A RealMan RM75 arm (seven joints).
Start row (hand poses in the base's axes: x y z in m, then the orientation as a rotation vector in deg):
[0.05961, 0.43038, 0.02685, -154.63, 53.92, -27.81]
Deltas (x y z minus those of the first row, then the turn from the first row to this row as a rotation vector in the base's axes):
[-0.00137, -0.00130, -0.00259, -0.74, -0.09, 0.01]
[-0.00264, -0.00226, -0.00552, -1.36, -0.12, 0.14]
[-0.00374, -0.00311, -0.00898, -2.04, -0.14, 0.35]
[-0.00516, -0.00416, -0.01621, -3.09, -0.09, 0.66]
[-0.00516, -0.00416, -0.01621, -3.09, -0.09, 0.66]
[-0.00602, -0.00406, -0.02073, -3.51, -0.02, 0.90]
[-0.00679, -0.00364, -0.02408, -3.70, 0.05, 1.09]
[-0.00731, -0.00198, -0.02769, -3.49, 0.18, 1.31]
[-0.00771, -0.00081, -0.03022, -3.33, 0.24, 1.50]
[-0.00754, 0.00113, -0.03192, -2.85, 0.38, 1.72]
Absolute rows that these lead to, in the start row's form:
[0.05824, 0.42908, 0.02426, -155.25, 53.89, -28.37]
[0.05697, 0.42812, 0.02133, -155.83, 53.70, -28.76]
[0.05587, 0.42727, 0.01787, -156.49, 53.40, -29.15]
[0.05445, 0.42622, 0.01064, -157.55, 52.97, -29.66]
[0.05445, 0.42622, 0.01064, -157.55, 52.97, -29.66]
[0.05359, 0.42632, 0.00612, -158.04, 52.64, -29.78]
[0.05282, 0.42674, 0.00277, -158.31, 52.39, -29.76]
[0.05230, 0.42840, -0.00084, -158.26, 52.11, -29.42]
[0.05190, 0.42957, -0.00337, -158.21, 51.86, -29.20]
[0.05207, 0.43151, -0.00507, -157.93, 51.59, -28.68]

